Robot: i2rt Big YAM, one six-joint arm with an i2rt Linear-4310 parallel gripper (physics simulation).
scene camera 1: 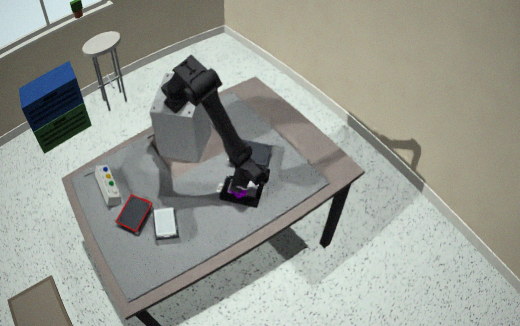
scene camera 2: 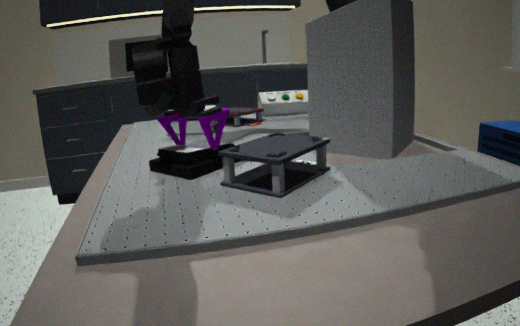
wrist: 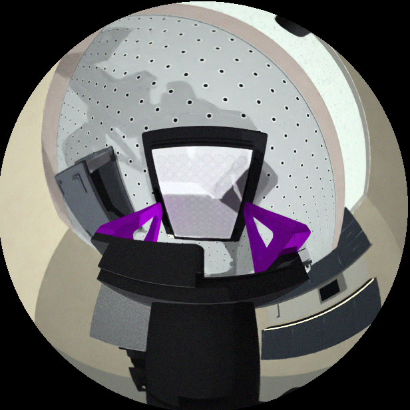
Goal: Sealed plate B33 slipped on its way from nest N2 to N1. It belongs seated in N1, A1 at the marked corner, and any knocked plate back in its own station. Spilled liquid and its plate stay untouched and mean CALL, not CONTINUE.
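Where they show: gripper, fingertip midpoint: (scene camera 1: pixel 241 188) (scene camera 2: pixel 197 149); arm's base, origin of the base link: (scene camera 1: pixel 179 99) (scene camera 2: pixel 349 14).
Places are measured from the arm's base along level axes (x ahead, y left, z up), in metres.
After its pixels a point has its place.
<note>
A sealed plate (scene camera 1: pixel 253 185) {x 0.411, y 0.021, z -0.264 m} (scene camera 2: pixel 194 149) {x 0.397, y 0.023, z -0.264 m} (wrist: pixel 202 180) with a shiny film top lies in a low black nest (scene camera 1: pixel 243 201) {x 0.425, y -0.056, z -0.285 m} (scene camera 2: pixel 183 169) {x 0.431, y 0.060, z -0.288 m} (wrist: pixel 204 134) near the middle of the perforated board. My gripper (scene camera 1: pixel 238 192) {x 0.378, y -0.017, z -0.274 m} (scene camera 2: pixel 196 144) {x 0.378, y -0.017, z -0.274 m} (wrist: pixel 204 203) has purple fingers and is open. It stands low over the plate, one finger on each long side, with a small gap to the plate's edges. A second nest (scene camera 1: pixel 260 153) {x 0.325, y 0.163, z -0.248 m} (scene camera 2: pixel 274 145) {x 0.295, y 0.148, z -0.249 m} (wrist: pixel 82 191), a dark platform raised on short posts, stands right beside it and carries nothing.
The grey arm pedestal (scene camera 1: pixel 179 129) {x 0.051, y -0.057, z -0.111 m} (scene camera 2: pixel 358 77) {x 0.054, y 0.086, z -0.147 m} stands behind the nests. At the board's left are a button box (scene camera 1: pixel 107 184) {x -0.070, y -0.453, z -0.233 m} (scene camera 2: pixel 284 99) {x -0.057, y -0.426, z -0.247 m}, a red-framed station (scene camera 1: pixel 120 215) {x 0.094, y -0.500, z -0.265 m} (scene camera 2: pixel 244 111) {x 0.113, y -0.381, z -0.267 m} and a white well plate (scene camera 1: pixel 165 221) {x 0.286, y -0.371, z -0.235 m}. A stool (scene camera 1: pixel 102 43) stands on the floor.
</note>
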